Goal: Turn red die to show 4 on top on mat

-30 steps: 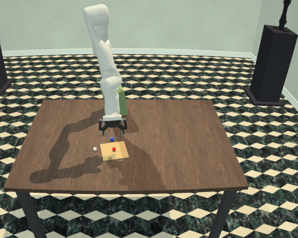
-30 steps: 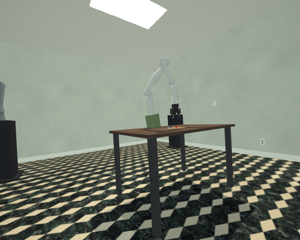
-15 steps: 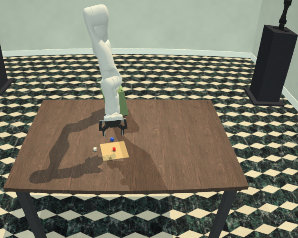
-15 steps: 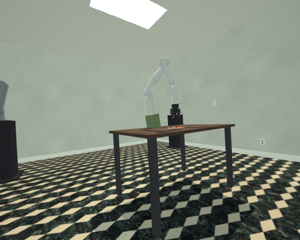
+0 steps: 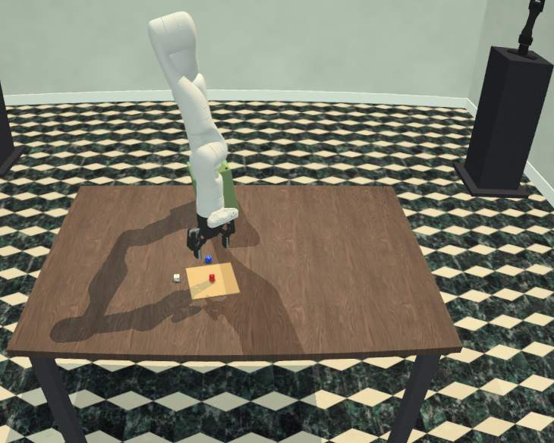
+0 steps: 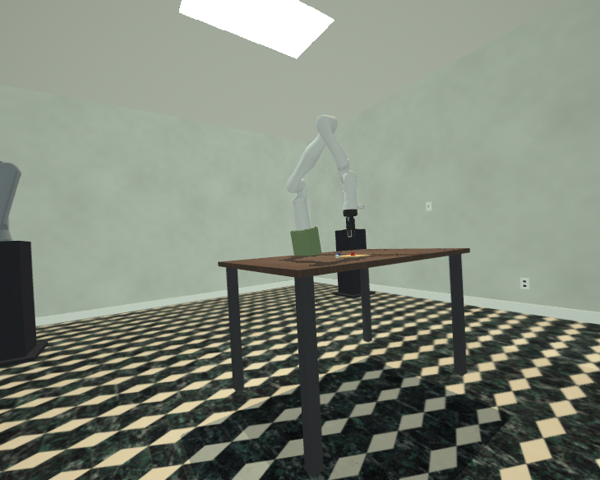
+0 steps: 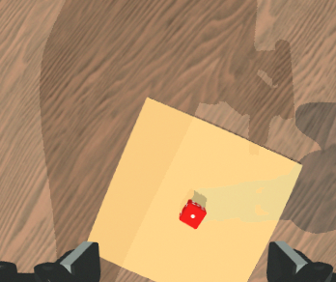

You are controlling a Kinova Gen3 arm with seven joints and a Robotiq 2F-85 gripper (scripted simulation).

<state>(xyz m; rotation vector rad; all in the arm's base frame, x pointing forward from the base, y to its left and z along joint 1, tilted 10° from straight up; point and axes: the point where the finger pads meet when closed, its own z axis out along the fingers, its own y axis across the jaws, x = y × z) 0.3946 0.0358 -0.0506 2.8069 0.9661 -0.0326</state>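
The red die lies 1 cm ahead of my hand and 10 cm below it. Round my hand: mat 1 cm ahead, 11 cm below; white die 1 cm ahead, 11 cm to the right, 10 cm below; blue die 9 cm behind, 2 cm to the right, 10 cm below.
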